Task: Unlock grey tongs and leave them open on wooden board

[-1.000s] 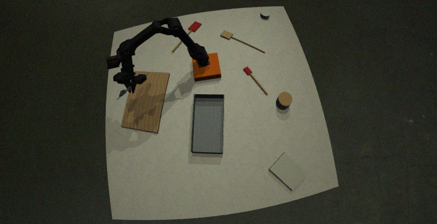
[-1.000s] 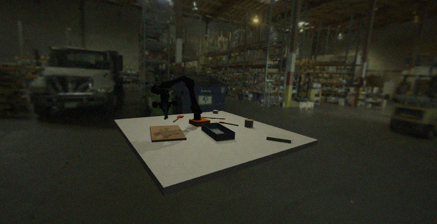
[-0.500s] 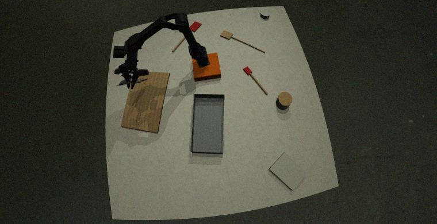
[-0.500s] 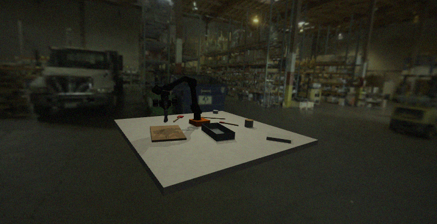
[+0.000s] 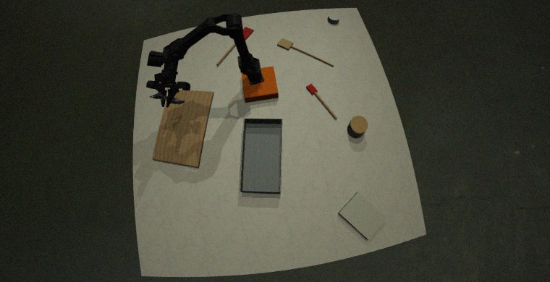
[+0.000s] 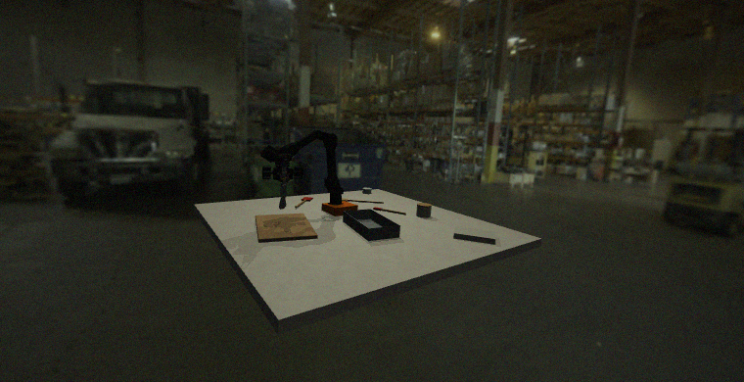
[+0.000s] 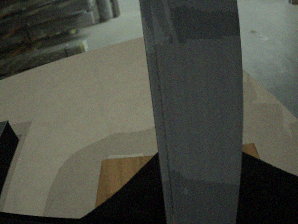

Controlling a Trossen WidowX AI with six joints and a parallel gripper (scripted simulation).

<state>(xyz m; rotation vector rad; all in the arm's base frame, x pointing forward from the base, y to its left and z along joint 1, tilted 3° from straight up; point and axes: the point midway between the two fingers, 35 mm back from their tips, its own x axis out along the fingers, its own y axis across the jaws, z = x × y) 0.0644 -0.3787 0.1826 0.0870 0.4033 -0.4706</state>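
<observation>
Right now my gripper tip is 21 cm above the wooden board. Round my gripper tip: roasting tin 26 cm ahead, 30 cm to the left, 19 cm below.
</observation>
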